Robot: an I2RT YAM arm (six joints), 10 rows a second.
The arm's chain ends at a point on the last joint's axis. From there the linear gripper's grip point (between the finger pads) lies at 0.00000 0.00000 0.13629 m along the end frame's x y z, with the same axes.
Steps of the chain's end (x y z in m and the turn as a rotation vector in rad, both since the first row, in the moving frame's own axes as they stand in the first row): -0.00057, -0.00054, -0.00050, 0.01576, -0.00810, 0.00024; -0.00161, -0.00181, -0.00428, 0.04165, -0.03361, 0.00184; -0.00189, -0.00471, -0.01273, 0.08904, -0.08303, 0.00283; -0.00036, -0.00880, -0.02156, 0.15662, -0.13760, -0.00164; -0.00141, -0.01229, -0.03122, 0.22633, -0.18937, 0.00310
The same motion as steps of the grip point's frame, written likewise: -0.00167, -0.00269, -0.00052, 0.01576, -0.00810, 0.00024; -0.00618, -0.00749, -0.00448, 0.04165, -0.03361, 0.00184; -0.01316, -0.01683, -0.01374, 0.08904, -0.08303, 0.00283; -0.01900, -0.02998, -0.02451, 0.15662, -0.13760, -0.00164; -0.02680, -0.04273, -0.03711, 0.22633, -0.18937, 0.00310
